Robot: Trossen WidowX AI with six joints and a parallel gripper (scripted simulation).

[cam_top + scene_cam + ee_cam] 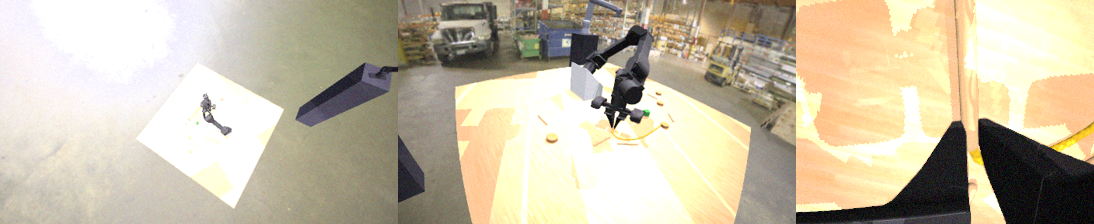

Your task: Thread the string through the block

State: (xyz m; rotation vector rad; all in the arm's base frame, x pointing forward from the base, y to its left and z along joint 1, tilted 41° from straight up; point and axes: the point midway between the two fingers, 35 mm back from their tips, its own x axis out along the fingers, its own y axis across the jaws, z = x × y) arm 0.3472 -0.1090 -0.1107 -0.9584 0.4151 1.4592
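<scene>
My gripper tip is 4 cm past the wooden block and 11 cm to the right of it. From my gripper tip the other things lie so: green object 2 cm ahead, 23 cm to the left; thin wooden stick 1 cm to the left; round wooden button 13 cm ahead, 22 cm to the left, 1 cm below.
</scene>
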